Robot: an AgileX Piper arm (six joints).
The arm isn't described. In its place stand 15 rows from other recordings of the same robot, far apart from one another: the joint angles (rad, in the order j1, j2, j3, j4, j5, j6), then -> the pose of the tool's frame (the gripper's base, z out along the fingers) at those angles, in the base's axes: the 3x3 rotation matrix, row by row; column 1 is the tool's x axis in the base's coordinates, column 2 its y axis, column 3 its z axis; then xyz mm.
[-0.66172 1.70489 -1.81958 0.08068 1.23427 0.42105] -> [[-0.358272 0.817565 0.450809], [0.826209 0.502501 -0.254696], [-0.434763 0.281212 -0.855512]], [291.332 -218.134 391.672]
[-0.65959 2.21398 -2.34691 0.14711 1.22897 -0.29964] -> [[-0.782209 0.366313 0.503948], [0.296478 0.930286 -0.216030], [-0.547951 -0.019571 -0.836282]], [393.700 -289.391 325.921]
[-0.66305 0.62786 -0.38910 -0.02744 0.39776 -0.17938] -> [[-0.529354 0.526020 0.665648], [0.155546 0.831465 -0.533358], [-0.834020 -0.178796 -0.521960]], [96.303 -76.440 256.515]
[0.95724 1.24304 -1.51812 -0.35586 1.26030 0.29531] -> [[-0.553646 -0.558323 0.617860], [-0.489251 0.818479 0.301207], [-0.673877 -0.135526 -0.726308]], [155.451 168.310 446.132]
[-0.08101 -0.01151 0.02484 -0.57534 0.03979 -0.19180] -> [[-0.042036 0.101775 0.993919], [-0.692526 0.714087 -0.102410], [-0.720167 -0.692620 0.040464]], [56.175 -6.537 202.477]
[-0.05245 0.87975 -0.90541 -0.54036 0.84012 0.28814] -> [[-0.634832 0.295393 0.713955], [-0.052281 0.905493 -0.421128], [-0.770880 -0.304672 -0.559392]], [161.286 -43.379 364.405]
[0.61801 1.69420 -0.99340 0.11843 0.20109 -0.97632] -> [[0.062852 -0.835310 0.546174], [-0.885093 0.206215 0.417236], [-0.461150 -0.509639 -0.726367]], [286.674 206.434 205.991]
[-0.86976 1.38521 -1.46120 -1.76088 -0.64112 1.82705] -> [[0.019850 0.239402 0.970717], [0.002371 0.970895 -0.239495], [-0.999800 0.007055 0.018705]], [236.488 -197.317 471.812]
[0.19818 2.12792 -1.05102 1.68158 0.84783 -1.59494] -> [[-0.824577 -0.493137 0.277287], [-0.069048 0.574181 0.815812], [-0.561520 0.653554 -0.507507]], [356.734 140.810 98.572]
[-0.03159 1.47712 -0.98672 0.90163 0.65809 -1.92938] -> [[-0.048373 -0.803216 0.593721], [-0.797523 0.388928 0.461185], [-0.601346 -0.451198 -0.659397]], [305.203 34.031 269.608]
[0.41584 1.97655 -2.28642 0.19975 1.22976 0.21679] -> [[-0.789599 -0.303383 0.533377], [-0.047371 0.896770 0.439953], [-0.611792 0.322120 -0.722461]], [386.719 189.374 418.730]
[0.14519 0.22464 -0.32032 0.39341 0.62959 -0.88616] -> [[-0.148740 -0.502588 0.851635], [-0.546803 0.759375 0.352641], [-0.823943 -0.413225 -0.387766]], [53.618 28.599 255.486]
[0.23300 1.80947 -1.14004 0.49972 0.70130 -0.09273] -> [[-0.968468 -0.036122 0.246505], [0.061288 0.924486 0.376257], [-0.241481 0.379500 -0.893122]], [339.439 109.468 187.471]
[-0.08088 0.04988 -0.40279 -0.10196 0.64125 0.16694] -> [[-0.184065 0.156354 0.970399], [0.100071 0.985118 -0.139744], [-0.977807 0.071387 -0.196972]], [25.874 -7.656 284.443]
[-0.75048 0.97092 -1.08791 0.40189 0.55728 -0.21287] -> [[-0.156048 0.549067 0.821082], [0.323331 0.813862 -0.482789], [-0.933331 0.190143 -0.304531]], [157.750 -121.360 422.558]
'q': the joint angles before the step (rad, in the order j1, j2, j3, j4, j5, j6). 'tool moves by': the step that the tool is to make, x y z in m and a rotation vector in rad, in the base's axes. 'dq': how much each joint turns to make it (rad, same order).
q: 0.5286, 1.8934, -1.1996, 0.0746, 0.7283, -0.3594
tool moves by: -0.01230, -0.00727, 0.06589, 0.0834, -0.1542, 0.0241
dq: -0.0009, -0.1824, -0.0021, 0.0030, 0.0107, -0.0271
